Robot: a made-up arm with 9 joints. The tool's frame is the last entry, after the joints. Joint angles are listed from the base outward. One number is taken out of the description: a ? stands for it. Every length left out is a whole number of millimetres.
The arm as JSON. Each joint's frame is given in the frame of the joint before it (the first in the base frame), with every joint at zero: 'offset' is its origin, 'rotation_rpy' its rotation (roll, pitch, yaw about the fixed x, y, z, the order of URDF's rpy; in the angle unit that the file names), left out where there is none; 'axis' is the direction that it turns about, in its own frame. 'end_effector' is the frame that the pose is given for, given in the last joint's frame.
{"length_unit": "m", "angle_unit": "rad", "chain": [
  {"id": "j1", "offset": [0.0, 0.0, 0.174], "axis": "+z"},
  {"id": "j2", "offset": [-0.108, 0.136, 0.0], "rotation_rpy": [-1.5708, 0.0, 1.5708], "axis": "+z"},
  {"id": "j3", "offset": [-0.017, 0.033, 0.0], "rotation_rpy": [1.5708, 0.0, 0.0], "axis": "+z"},
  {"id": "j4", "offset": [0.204, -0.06, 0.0], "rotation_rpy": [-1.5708, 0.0, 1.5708], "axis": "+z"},
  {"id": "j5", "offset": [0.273, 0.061, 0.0], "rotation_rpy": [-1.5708, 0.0, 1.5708], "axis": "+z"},
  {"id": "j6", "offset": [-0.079, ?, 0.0], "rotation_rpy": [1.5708, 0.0, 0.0], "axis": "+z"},
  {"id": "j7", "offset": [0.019, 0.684, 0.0], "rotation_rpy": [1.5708, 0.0, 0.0], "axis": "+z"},
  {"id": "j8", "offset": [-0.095, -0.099, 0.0], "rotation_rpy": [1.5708, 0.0, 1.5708], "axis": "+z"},
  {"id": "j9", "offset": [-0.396, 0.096, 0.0], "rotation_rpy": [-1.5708, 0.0, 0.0], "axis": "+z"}
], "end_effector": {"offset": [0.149, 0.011, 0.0], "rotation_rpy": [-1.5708, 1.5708, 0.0]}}
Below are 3 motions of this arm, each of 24 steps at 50 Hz.
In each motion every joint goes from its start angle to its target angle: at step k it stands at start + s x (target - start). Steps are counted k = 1, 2, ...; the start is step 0. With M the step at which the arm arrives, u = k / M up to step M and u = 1 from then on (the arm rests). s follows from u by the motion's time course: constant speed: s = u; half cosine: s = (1 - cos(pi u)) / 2; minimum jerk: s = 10 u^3 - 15 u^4 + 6 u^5.
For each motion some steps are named. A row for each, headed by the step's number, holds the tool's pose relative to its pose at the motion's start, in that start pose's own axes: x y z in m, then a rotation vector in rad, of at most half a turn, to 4 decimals.
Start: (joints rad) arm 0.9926 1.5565 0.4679 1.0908 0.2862 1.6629 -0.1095 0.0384 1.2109
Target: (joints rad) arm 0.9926 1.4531 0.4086 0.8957 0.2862 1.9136 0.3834 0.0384 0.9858
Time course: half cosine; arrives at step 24
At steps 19, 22, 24:
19: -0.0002 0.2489 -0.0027 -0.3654 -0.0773 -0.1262
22: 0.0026 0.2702 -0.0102 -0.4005 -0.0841 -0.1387
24: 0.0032 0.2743 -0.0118 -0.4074 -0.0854 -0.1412

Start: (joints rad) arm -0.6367 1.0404 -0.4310 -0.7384 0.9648 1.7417 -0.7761 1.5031 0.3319
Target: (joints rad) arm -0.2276 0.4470 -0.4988 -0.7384 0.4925 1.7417 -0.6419 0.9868 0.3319
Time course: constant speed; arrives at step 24
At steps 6, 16, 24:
6: 0.0544 0.0482 -0.0292 -0.0690 0.0548 0.0803
16: 0.1319 0.1147 -0.0930 -0.1710 0.1820 0.2471
24: 0.1783 0.1528 -0.1507 -0.2286 0.3144 0.4081

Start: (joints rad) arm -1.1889 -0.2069 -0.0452 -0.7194 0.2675 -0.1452 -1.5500 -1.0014 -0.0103
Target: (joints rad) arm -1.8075 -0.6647 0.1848 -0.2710 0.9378 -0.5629 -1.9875 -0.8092 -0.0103
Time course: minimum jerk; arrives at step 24
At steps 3, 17, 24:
3: -0.0012 -0.0028 0.0014 0.0192 -0.0194 -0.0010
17: 0.0469 -0.1780 -0.1306 1.2368 -0.6051 0.0230
24: 0.0965 -0.1864 -0.1863 1.4834 -0.5886 0.0433

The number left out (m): -0.06
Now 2 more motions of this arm.
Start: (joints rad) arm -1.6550 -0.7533 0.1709 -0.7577 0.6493 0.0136 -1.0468 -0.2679 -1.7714
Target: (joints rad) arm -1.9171 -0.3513 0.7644 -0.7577 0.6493 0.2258 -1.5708 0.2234 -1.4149
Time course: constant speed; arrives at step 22
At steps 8, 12, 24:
8: 0.0492 0.0020 -0.0260 -0.1535 -0.0827 0.0308
12: 0.0761 0.0041 -0.0354 -0.2256 -0.1382 0.0402
24: 0.1529 0.0163 -0.0431 -0.3881 -0.3199 0.0426

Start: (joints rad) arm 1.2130 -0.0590 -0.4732 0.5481 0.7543 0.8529 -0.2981 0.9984 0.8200
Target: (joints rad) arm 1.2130 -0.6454 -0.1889 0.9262 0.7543 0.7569 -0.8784 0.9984 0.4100
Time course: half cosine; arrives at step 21
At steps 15, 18, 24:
15: 0.3170 -0.3955 -0.1071 0.9855 0.5903 0.1230
18: 0.3502 -0.4602 -0.1549 1.1735 0.6697 0.1273
24: 0.3601 -0.4826 -0.1734 1.2416 0.6961 0.1284

